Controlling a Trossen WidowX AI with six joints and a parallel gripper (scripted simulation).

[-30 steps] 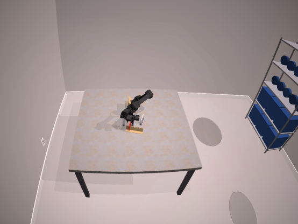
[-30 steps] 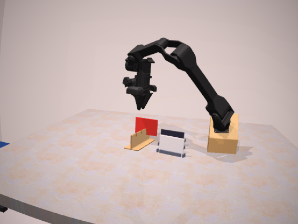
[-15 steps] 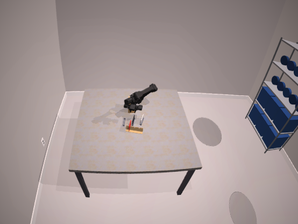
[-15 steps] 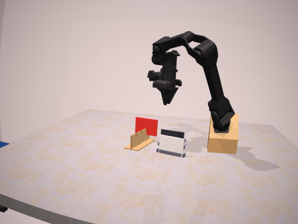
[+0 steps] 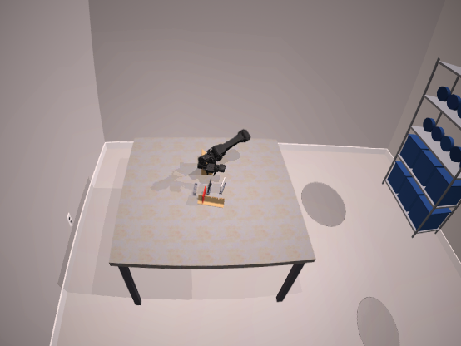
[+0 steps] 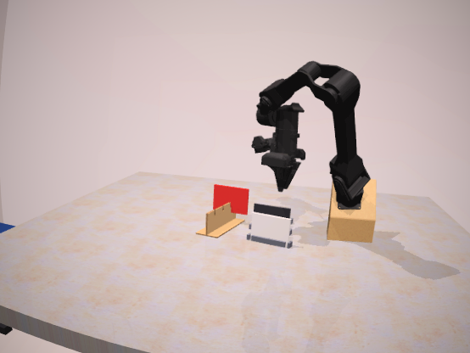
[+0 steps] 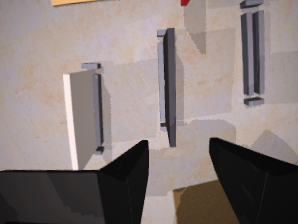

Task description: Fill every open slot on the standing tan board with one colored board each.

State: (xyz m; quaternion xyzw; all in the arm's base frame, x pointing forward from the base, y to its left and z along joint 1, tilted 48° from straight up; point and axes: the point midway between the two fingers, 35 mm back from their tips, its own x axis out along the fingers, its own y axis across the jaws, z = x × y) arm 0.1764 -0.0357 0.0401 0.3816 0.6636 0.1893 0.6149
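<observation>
My gripper tip is now 20 mm short of the dark navy board, 10 mm to the left of it and 90 mm above it. The rest, counted from my gripper tip: red board: 140 mm ahead, 60 mm to the right, 60 mm below; white board: 20 mm ahead, 90 mm to the left, 90 mm below; tan board: 150 mm ahead, 10 mm to the right, 90 mm below.
</observation>
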